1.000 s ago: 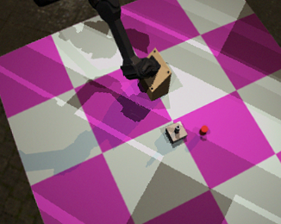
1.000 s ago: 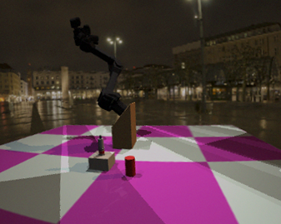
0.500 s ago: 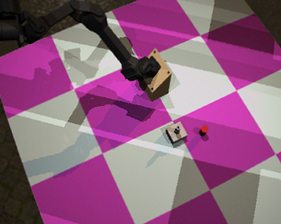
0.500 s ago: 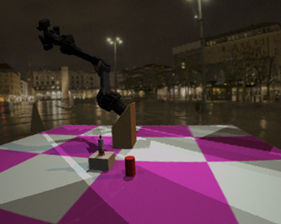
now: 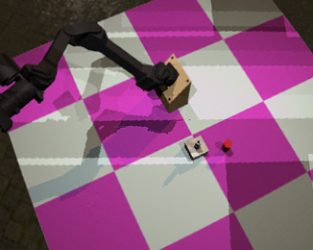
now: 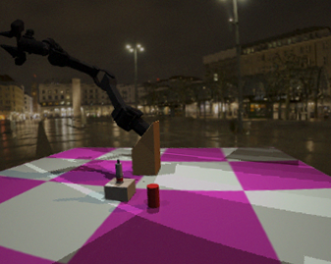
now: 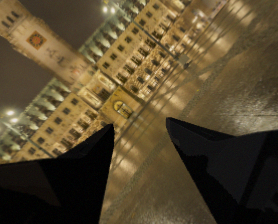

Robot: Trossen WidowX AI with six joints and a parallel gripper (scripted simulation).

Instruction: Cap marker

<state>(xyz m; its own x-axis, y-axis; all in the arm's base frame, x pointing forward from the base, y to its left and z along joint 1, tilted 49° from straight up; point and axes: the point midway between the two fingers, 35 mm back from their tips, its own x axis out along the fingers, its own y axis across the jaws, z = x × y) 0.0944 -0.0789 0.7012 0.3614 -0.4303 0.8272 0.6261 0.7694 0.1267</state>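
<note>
Right now my gripper tip is 240 mm short of the red cap, 660 mm to the right of it and 540 mm above it. Also, from my gripper tip: holder block 180 mm ahead, 560 mm to the left, 550 mm below.
</note>
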